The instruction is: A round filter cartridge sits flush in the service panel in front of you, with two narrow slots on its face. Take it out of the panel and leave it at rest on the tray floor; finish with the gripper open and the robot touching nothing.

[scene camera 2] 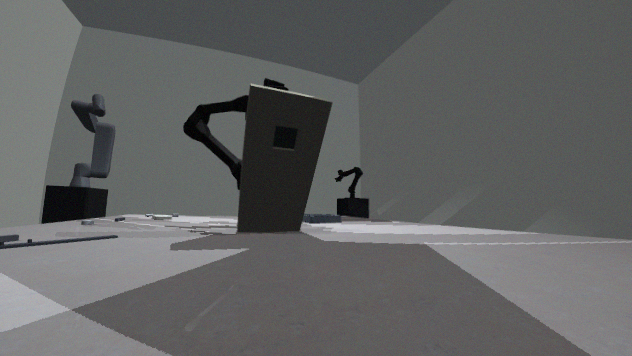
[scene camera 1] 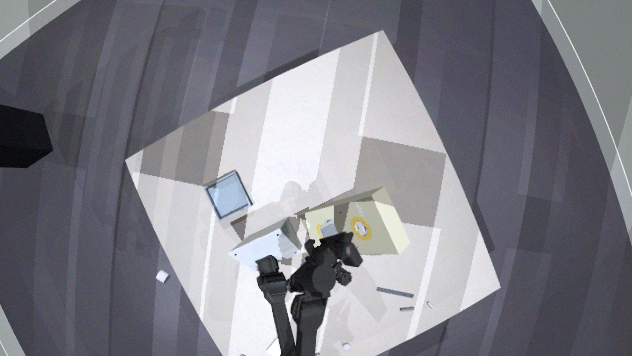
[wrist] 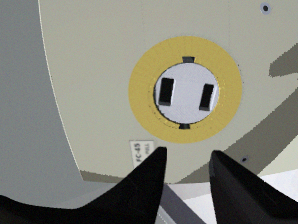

Labels:
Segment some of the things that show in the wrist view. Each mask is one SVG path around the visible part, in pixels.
My gripper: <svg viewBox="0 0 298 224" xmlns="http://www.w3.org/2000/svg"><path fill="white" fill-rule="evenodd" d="M212 151L209 160L210 190L212 190L210 196L213 198L213 209L216 210L214 214L216 214L217 224L298 224L297 201L265 183L257 175L254 175L253 172L247 171L246 167L242 167L241 164L226 156L222 151ZM166 147L154 149L152 155L144 163L137 165L132 172L128 173L124 180L114 185L112 189L106 190L106 193L102 193L96 200L90 201L85 206L82 205L81 208L60 209L48 208L48 206L44 208L44 206L21 204L21 202L11 200L11 198L0 194L0 224L156 224L162 192L164 192Z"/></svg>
A round filter cartridge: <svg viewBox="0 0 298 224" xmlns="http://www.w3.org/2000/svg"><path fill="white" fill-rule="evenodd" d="M181 56L184 63L178 63L173 65L173 67L166 68L157 77L156 83L154 83L154 87L156 87L156 101L160 112L166 119L178 124L194 123L194 121L209 116L210 112L216 108L218 103L218 84L209 68L204 67L200 63L194 63L192 57Z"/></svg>

